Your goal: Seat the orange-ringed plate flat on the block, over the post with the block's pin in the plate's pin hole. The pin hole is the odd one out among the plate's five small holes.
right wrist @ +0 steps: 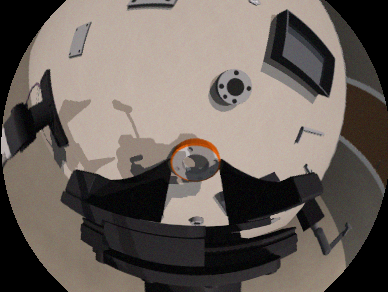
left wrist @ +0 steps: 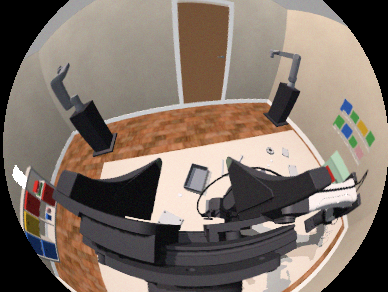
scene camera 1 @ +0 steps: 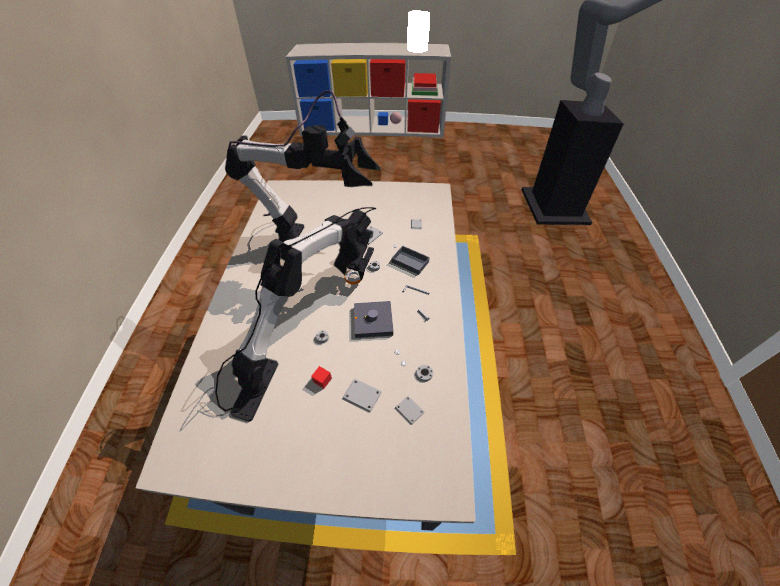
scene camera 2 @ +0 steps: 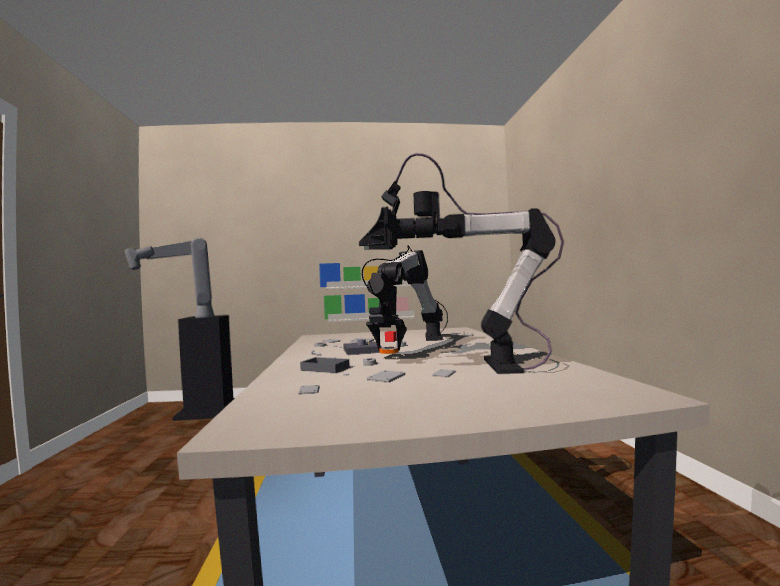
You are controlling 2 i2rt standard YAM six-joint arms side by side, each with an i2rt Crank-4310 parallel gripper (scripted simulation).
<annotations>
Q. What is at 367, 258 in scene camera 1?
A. My right gripper.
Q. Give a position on a dark block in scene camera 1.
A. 371, 319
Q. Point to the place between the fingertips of my left gripper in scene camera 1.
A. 376, 176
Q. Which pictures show my left gripper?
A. The left wrist view, scene camera 1 and scene camera 2 only.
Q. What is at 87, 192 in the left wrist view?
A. My left gripper.
</annotations>
